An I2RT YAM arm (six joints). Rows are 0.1 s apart.
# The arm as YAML. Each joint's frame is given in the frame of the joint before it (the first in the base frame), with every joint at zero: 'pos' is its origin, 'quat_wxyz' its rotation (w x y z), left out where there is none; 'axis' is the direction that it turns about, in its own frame. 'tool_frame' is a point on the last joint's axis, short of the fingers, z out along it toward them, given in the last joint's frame.
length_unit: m
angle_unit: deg
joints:
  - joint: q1
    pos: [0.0, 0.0, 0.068]
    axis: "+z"
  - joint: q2
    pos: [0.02, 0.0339, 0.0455]
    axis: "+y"
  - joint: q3
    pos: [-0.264, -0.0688, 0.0]
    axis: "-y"
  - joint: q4
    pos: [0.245, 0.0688, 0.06]
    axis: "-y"
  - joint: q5
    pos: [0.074, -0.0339, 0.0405]
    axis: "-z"
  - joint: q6
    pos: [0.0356, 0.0, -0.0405]
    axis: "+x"
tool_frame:
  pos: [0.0, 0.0, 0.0]
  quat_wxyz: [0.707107, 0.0, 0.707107, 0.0]
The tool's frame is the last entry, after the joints.
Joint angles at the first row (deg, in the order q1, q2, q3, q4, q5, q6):
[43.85, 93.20, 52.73, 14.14, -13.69, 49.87]
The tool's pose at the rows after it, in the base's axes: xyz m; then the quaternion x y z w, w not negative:
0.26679, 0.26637, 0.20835, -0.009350, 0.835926, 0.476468, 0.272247
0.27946, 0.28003, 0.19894, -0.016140, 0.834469, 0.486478, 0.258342
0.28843, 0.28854, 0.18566, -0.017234, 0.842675, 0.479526, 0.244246
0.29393, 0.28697, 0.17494, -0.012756, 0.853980, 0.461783, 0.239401
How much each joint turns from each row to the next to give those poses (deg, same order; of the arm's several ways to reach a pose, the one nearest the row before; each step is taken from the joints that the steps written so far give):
[-0.38, 4.95, 2.80, 4.04, -2.26, 2.63]
[-0.01, 4.86, 3.44, 1.43, -2.08, 0.42]
[-0.06, 3.89, 2.46, -0.53, -0.74, -0.15]
[-0.65, 1.71, 0.62, -1.42, 0.47, -0.87]

